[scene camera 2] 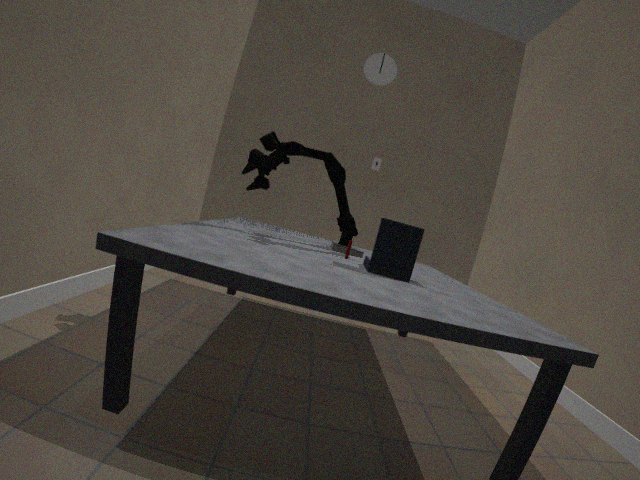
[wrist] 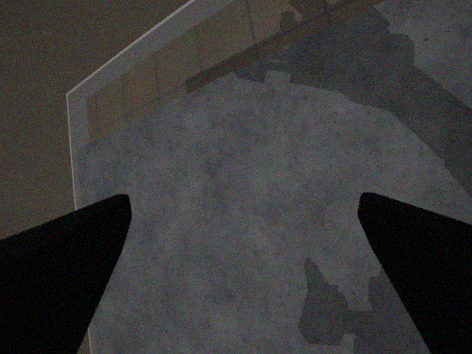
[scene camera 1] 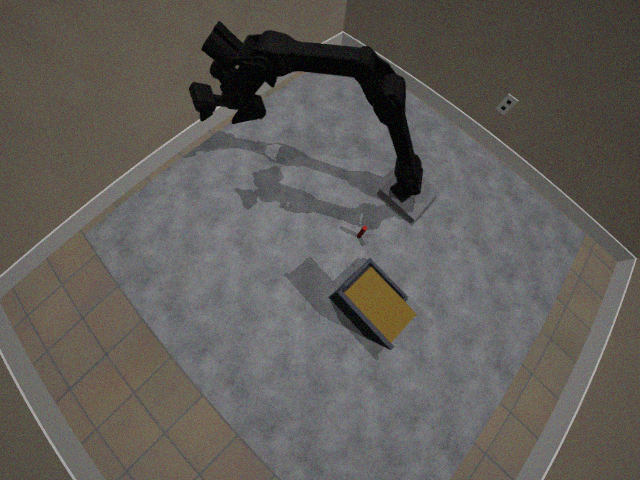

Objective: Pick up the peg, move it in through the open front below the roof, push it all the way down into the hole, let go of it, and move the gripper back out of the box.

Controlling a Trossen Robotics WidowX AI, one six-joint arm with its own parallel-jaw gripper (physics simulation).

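Pixels of known places: gripper, fingertip midpoint: (scene camera 2: 244,181) (wrist: 246,204) (scene camera 1: 217,121); arm's base, link origin: (scene camera 2: 344,245) (scene camera 1: 402,190).
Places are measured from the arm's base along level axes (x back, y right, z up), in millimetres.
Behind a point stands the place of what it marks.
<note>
The red peg (scene camera 1: 361,231) {z 25, x -217, y -29 mm} (scene camera 2: 348,249) {z 8, x -216, y -29 mm} stands upright on the table between the arm's base and the box. The box (scene camera 1: 363,320) {z 169, x -399, y -197 mm} (scene camera 2: 397,249) {z 73, x -399, y -203 mm} has dark walls and a yellow roof (scene camera 1: 379,303) {z 169, x -350, y -192 mm}; its open front and the hole do not show clearly in either scene view. My gripper (scene camera 1: 219,116) {z 173, x -382, y 425 mm} (scene camera 2: 246,180) {z 173, x -382, y 425 mm} (wrist: 246,204) {z 173, x -382, y 425 mm} is open, with nothing between its fingers. It is high above the table, far to the left of the peg and the box in both scene views. The peg and the box do not show in the wrist view.
The grey table (scene camera 1: 248,330) {z -33, x -646, y -54 mm} (scene camera 2: 206,253) {z -33, x -813, y 295 mm} (wrist: 225,165) {z -33, x -544, y 460 mm} bears the arm's base plate (scene camera 1: 424,202) {z -4, x 36, y -77 mm}, close behind the peg. The box stands beyond the peg from the base. Shadows of the arm and box fall on the table top.
</note>
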